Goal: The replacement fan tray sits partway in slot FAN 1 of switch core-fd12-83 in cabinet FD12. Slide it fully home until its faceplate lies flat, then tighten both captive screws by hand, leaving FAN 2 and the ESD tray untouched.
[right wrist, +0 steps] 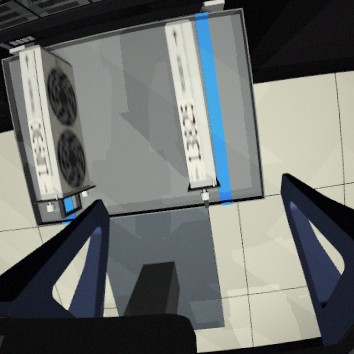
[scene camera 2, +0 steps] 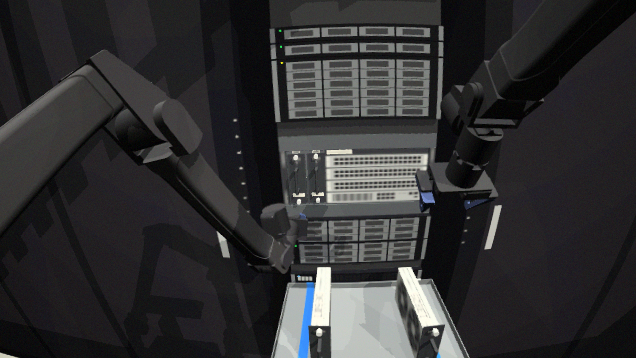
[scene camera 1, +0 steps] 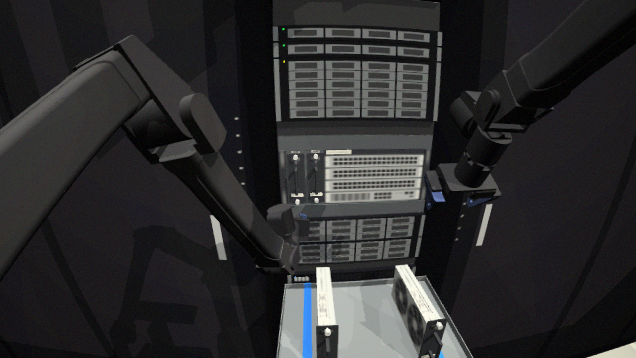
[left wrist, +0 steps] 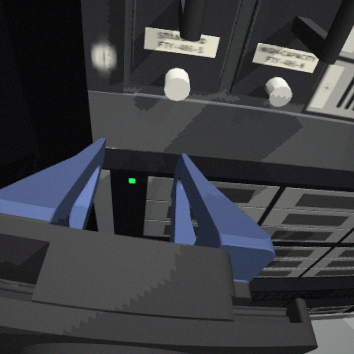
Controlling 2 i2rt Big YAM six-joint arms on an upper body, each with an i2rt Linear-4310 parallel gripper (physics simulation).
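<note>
The FAN 1 tray (scene camera 1: 301,175) (scene camera 2: 302,176) (left wrist: 155,70) is the leftmost dark module in the switch; whether its faceplate lies fully flat I cannot tell. Its upper captive screw (scene camera 1: 295,157) (scene camera 2: 295,157) and lower captive screw (scene camera 1: 297,202) (scene camera 2: 299,202) (left wrist: 177,85) are white knobs. The FAN 2 tray (scene camera 1: 321,175) (scene camera 2: 322,176) (left wrist: 245,75) sits beside it. My left gripper (left wrist: 141,154) is partly open and empty, below the FAN 1 lower screw; the arm mostly hides it in the scene views. My right gripper (scene camera 1: 455,202) (scene camera 2: 450,204) (right wrist: 190,194) is wide open, right of the switch.
The grey ESD tray (scene camera 1: 365,305) (scene camera 2: 365,310) (right wrist: 110,125) stands below, in front of the cabinet. It bears two upright fan trays, one at the left (scene camera 1: 325,300) (scene camera 2: 321,300) (right wrist: 185,110) and one at the right (scene camera 1: 417,300) (scene camera 2: 417,300) (right wrist: 40,125) in the scene views.
</note>
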